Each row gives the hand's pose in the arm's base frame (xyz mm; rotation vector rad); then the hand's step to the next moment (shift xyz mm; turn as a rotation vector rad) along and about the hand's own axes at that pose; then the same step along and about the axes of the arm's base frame.
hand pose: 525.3 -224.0 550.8 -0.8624 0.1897 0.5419
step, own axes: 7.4 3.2 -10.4 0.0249 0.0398 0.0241
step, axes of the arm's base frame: 5.2 -3.5 -11.6 -0.0011 0.0487 -0.0204
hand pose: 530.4 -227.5 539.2 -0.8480 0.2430 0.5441
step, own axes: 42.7 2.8 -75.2 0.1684 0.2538 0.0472
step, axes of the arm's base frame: 34.9 -40.7 -67.9 0.0021 0.2324 -0.2024
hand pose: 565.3 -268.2 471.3 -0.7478 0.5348 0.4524
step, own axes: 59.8 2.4 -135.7 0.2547 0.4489 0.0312
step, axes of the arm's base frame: 5.5 -86.5 -120.4 -0.0450 0.3643 -0.3642
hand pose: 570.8 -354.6 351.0 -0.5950 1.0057 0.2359
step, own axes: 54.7 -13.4 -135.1 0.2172 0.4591 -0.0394
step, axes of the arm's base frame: -62.7 -92.3 -94.8 -0.1203 0.3356 -0.3639
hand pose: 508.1 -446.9 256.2 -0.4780 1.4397 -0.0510
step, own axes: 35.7 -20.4 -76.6 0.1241 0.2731 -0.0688
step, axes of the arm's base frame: -63.0 -51.5 -30.6 -0.1157 0.1883 -0.2141
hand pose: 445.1 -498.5 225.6 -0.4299 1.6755 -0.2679
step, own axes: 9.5 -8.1 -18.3 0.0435 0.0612 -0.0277
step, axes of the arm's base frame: -18.0 -12.6 -2.4 -0.0397 0.0346 -0.0602
